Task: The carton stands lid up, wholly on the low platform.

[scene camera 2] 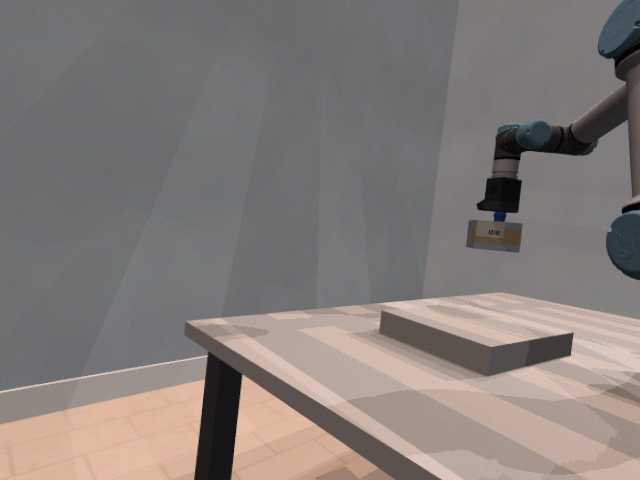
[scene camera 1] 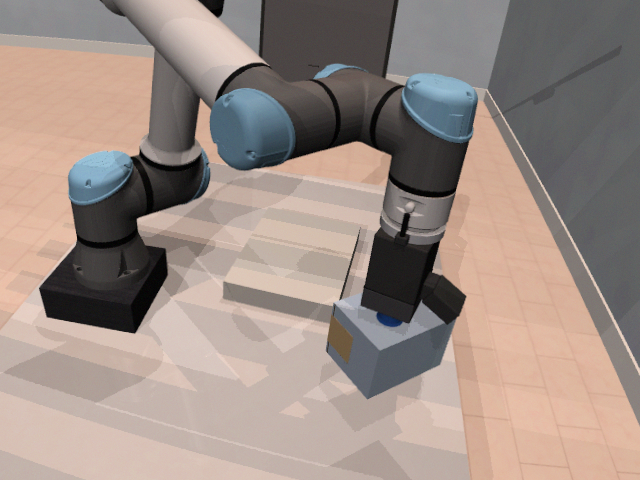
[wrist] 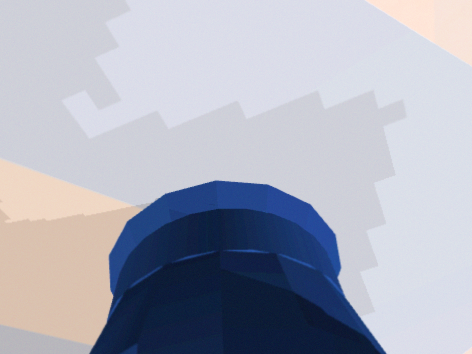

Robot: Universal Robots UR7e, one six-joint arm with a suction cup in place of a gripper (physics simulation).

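Pixels of known places: hand, tool point: (scene camera 1: pixel 388 324) (wrist: pixel 220 227); arm's base, link origin: (scene camera 1: pixel 112 266).
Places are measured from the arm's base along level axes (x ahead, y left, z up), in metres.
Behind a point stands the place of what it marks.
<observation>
A blue-grey carton (scene camera 1: pixel 408 356) {y -0.361, x 0.510, z 0.176 m} (scene camera 2: pixel 478 247) {y -0.246, x 0.510, z 0.125 m} (wrist: pixel 225 75) {y -0.345, x 0.509, z 0.212 m} hangs in the air from my suction gripper (scene camera 1: pixel 389 318) (scene camera 2: pixel 499 217) (wrist: pixel 225 225). The blue cup is pressed on a plain face that points up. A face with a tan tape band and a white label points sideways, toward scene camera 2; the tape wraps onto the neighbouring side in scene camera 1. The low platform (scene camera 1: pixel 289 255) {y 0.121, x 0.358, z -0.026 m} (scene camera 2: pixel 439 336) {y 0.303, x 0.390, z -0.038 m} is a flat beige slab with nothing seen on it. The carton is in front and to the right of it in scene camera 1, well above table height in scene camera 2.
The platform lies on the striped table (scene camera 1: pixel 206 413) {y -0.280, x 0.232, z -0.074 m} (scene camera 2: pixel 330 372) {y 0.531, x 0.456, z -0.074 m}. The arm's black base block (scene camera 1: pixel 90 312) {y -0.098, x -0.018, z -0.038 m} stands at the left in scene camera 1. The table's right edge runs below and beside the carton there. A grey wall (scene camera 1: pixel 584 170) rises farther right, beyond a strip of floor.
</observation>
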